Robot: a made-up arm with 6 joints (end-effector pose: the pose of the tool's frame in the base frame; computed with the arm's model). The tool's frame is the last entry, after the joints. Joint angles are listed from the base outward.
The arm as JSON. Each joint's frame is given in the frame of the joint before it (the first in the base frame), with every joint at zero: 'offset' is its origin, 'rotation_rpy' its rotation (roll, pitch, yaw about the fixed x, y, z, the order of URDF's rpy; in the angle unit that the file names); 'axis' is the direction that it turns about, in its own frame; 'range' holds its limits. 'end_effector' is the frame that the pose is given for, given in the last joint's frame.
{
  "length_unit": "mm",
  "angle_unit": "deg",
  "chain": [
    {
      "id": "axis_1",
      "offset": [
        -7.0,
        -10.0,
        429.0
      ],
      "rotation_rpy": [
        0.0,
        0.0,
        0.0
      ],
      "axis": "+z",
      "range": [
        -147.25,
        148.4
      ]
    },
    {
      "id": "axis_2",
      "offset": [
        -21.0,
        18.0,
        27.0
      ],
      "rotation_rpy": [
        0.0,
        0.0,
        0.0
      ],
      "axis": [
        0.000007,
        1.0,
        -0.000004
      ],
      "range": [
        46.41,
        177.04
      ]
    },
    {
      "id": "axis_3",
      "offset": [
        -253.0,
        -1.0,
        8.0
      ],
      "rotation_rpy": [
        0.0,
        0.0,
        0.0
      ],
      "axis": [
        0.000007,
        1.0,
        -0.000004
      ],
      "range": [
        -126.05,
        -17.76
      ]
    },
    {
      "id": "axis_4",
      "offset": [
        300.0,
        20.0,
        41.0
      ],
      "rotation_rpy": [
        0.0,
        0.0,
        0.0
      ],
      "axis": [
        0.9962,
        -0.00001,
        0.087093
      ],
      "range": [
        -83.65,
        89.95
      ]
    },
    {
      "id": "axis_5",
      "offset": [
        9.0,
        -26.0,
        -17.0
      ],
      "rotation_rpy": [
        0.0,
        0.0,
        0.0
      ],
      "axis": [
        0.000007,
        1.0,
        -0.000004
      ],
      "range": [
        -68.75,
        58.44
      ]
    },
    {
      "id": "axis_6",
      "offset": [
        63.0,
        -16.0,
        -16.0
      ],
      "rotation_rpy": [
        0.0,
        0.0,
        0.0
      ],
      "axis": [
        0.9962,
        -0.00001,
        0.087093
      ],
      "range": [
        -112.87,
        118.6
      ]
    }
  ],
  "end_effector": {
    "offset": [
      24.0,
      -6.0,
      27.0
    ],
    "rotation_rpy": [
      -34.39,
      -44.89,
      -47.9
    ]
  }
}
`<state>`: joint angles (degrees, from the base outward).
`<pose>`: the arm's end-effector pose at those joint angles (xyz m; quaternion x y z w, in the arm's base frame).
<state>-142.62 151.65 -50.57 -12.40 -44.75 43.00</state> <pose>-0.2008 -0.1373 0.1869 -0.2100 -0.4225 0.8816 0.0157</pose>
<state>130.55 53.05 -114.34 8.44 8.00 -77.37</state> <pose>-0.0366 -0.0122 1.0138 0.2752 -0.7360 -0.1174 0.6073</pose>
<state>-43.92 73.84 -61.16 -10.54 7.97 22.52</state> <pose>0.1982 -0.2419 0.6432 -0.3779 0.1230 -0.6959 0.5981</pose>
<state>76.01 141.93 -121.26 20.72 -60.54 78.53</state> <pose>0.1680 0.5146 0.5391 0.4567 0.1623 0.1233 0.8659</pose>
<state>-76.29 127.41 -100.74 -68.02 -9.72 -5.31</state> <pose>0.1382 -0.5180 0.5593 -0.8692 0.1608 -0.3562 0.3030</pose>
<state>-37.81 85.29 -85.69 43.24 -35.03 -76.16</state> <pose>0.2731 -0.2197 0.7646 -0.6170 -0.1290 -0.7500 0.2006</pose>
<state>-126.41 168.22 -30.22 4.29 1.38 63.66</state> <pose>0.0077 0.0555 0.2270 -0.5676 -0.7385 0.3443 0.1183</pose>
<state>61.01 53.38 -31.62 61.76 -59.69 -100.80</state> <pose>0.0997 0.1559 0.5785 -0.5743 -0.4477 -0.3853 0.5669</pose>
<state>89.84 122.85 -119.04 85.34 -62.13 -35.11</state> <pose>0.0206 0.4619 0.6586 -0.0036 -0.0047 -0.2581 0.9661</pose>
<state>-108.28 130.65 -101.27 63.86 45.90 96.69</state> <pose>-0.0479 -0.4504 0.4173 -0.8846 -0.1442 0.4435 0.0001</pose>
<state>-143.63 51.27 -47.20 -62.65 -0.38 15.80</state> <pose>-0.1885 -0.1405 0.7204 0.5530 -0.5393 0.6165 0.1523</pose>
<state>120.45 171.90 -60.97 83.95 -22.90 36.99</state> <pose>-0.0635 0.0486 0.1186 -0.5977 0.2321 -0.1402 0.7545</pose>
